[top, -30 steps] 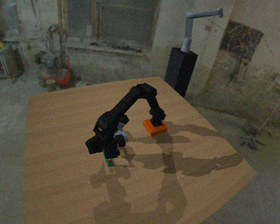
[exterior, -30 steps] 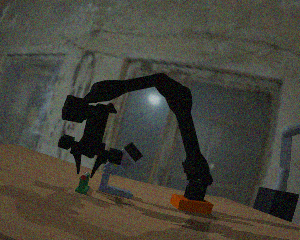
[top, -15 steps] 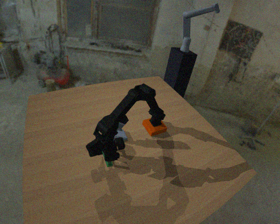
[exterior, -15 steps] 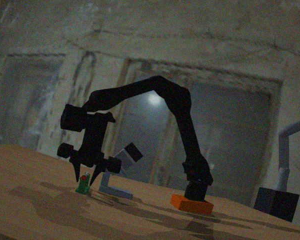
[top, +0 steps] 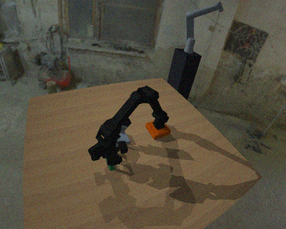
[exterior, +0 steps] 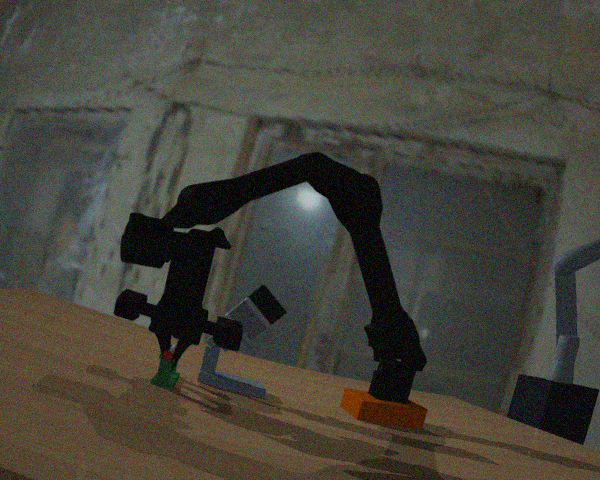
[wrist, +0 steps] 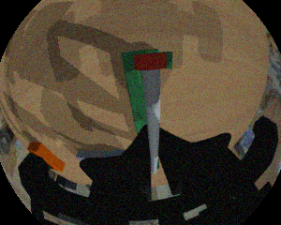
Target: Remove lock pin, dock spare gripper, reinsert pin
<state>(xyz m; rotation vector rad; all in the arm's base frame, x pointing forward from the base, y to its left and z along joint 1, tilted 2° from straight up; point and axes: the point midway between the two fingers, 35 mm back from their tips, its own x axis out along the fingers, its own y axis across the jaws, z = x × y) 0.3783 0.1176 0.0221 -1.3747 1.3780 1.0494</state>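
My gripper tip is 1 cm to the right of the green holder and 1 cm below it. The rest, counted from my gripper tip: spare gripper (11 cm behind, 10 cm to the right, 11 cm above); socket (9 cm behind, 10 cm to the right, 4 cm above).
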